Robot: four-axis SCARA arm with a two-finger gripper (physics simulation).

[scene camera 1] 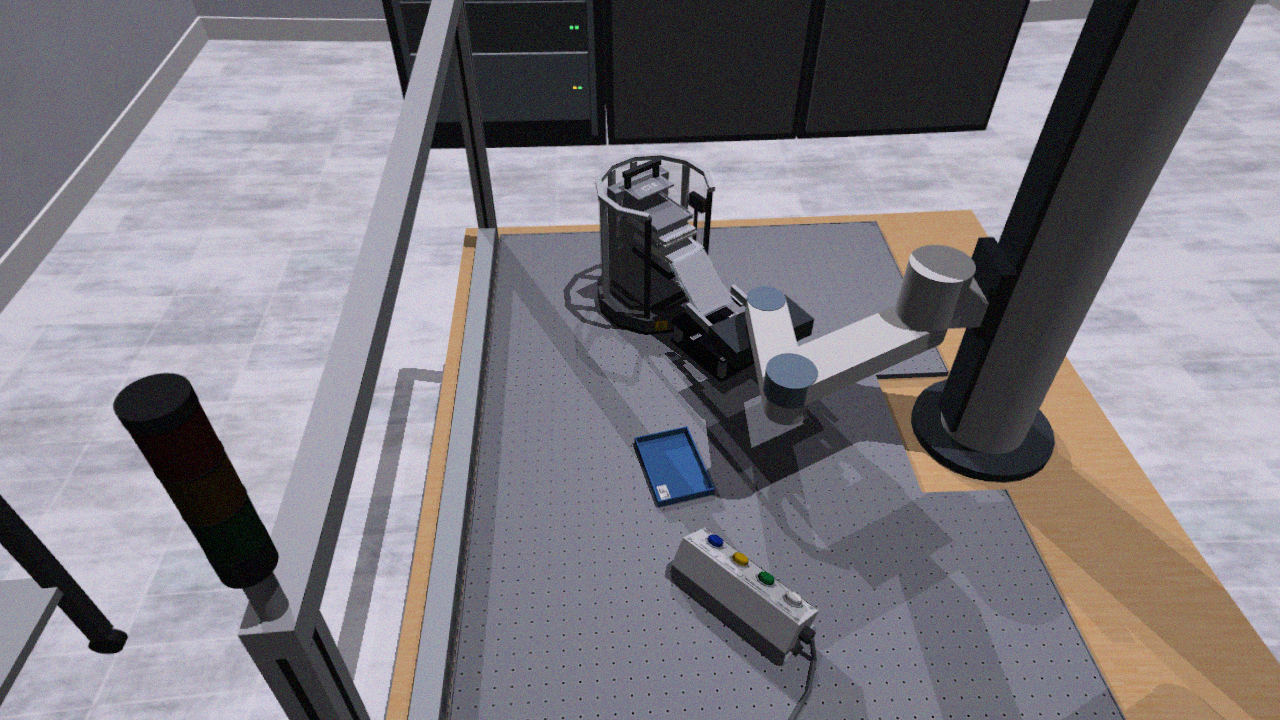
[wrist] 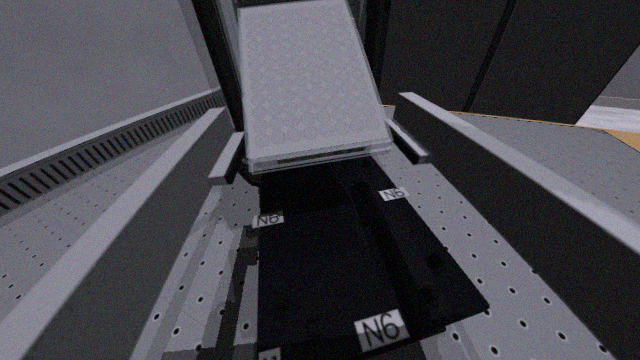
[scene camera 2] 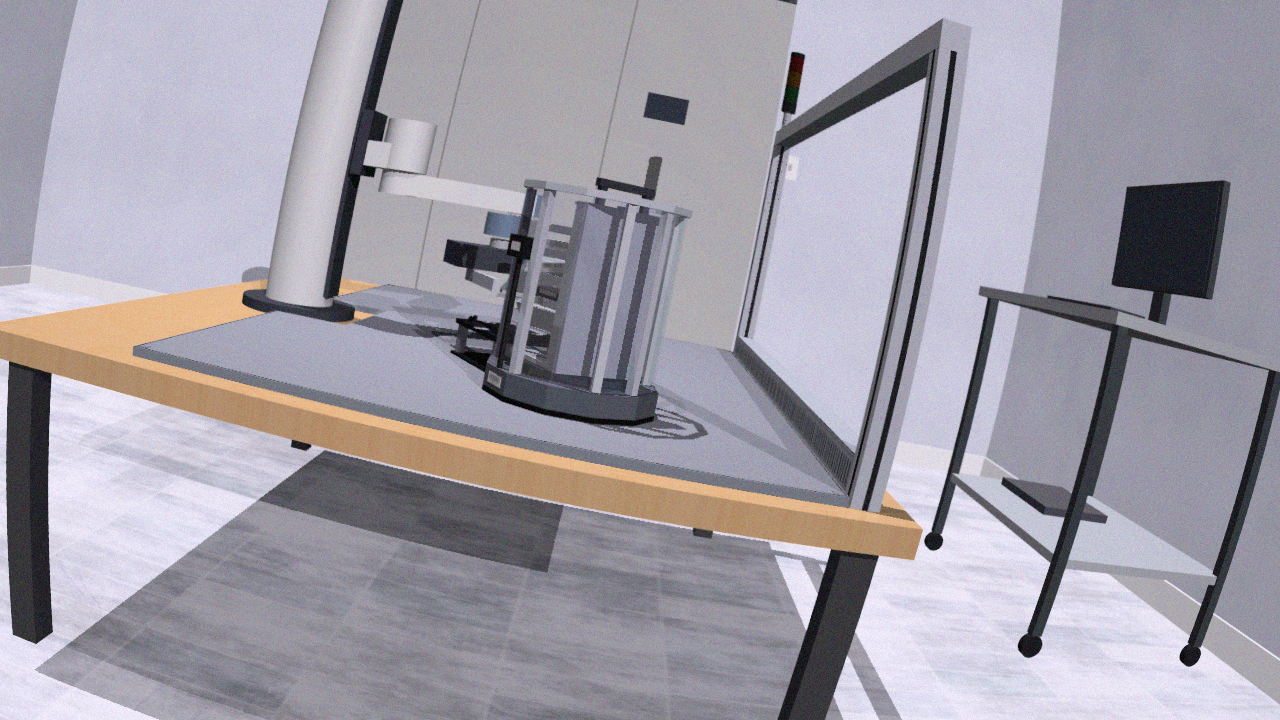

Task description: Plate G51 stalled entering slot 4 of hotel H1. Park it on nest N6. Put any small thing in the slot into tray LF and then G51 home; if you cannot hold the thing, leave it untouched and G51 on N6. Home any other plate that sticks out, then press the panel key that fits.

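Places are measured from the arm's base along level axes (x up, y right, z ahead), in millimetres.
Pixels of known places: gripper, fingertip midpoint: (scene camera 1: 710,297) (wrist: 315,115); arm's base, link origin: (scene camera 1: 979,430) (scene camera 2: 297,309).
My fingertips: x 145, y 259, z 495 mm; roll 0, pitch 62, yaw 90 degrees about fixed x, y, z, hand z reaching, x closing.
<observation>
For each thing: its top centre in the pictures, then the offset to it from my fingertips. "*": a spot on its surface instead.
- hotel H1, top centre: (scene camera 2: 609,181) (scene camera 1: 655,174) dy +170, dx +187, dz +101 mm
- black nest N6, top centre: (wrist: 337,205) (scene camera 2: 509,324) (scene camera 1: 718,324) dy -12, dx -62, dz -20 mm
- Blue tray LF, top centre: (scene camera 1: 673,462) dy -330, dx -115, dz +102 mm
- panel, top centre: (scene camera 1: 745,571) dy -606, dx -48, dz +20 mm
- framed screen, surface spot: (scene camera 2: 941,179) * dy +440, dx +267, dz +496 mm
Plate G51 (scene camera 1: 702,275) (wrist: 310,80), pale with round wells, is tilted: its far end is up at the front of hotel H1 (scene camera 1: 646,268) (scene camera 2: 572,401), its near end low. My gripper (scene camera 1: 726,308) (wrist: 315,115) is shut on plate G51 by its near end, the finger pads at its two sides. The black nest N6 (scene camera 1: 696,347) (wrist: 325,260) lies below and nearer, with its labels in view. Whether the far end touches the hotel is hidden. Blue tray LF (scene camera 1: 669,461) stands on the board. Slot 4's inside does not show.
A panel (scene camera 1: 738,598) has blue, yellow, green and white keys. Other plates (scene camera 1: 671,214) show in the hotel; how far they reach out is unclear. The arm column (scene camera 1: 1029,313) (scene camera 2: 313,161) stands beside the board. A signal tower (scene camera 1: 196,483) (scene camera 2: 793,82) and a framed screen (scene camera 2: 941,179) border the table.
</observation>
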